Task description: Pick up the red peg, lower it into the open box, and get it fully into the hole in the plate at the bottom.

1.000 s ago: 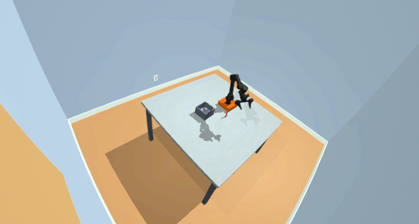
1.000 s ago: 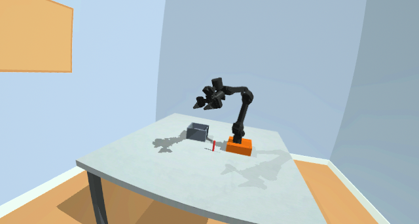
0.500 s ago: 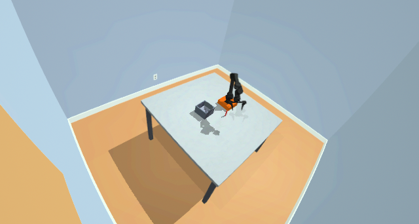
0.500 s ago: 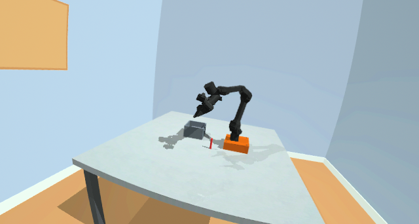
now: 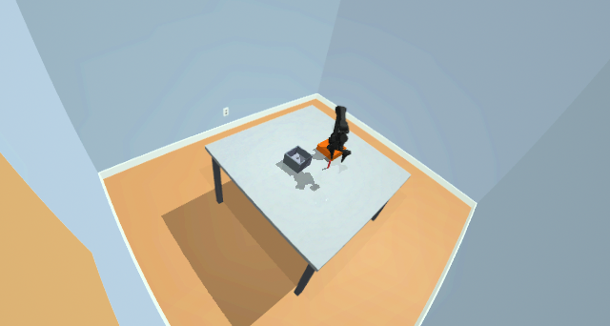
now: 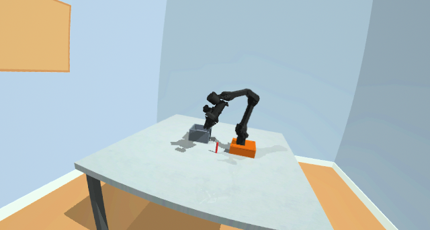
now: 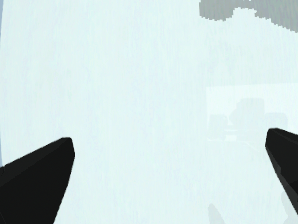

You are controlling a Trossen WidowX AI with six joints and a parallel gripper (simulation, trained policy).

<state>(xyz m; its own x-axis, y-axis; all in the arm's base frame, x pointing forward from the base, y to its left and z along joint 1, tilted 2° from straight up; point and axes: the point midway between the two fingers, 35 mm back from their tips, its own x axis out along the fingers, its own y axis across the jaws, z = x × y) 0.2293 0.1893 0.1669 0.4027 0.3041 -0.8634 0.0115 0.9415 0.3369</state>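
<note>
Now: the red peg 16 cm below my gripper tip, 8 cm to the right of it and 8 cm behind it. From my gripper tip the other things lie so: grey box (28 cm to the right, 17 cm below, 9 cm ahead); then grey plate (28 cm to the right, 15 cm below, 9 cm ahead).
</note>
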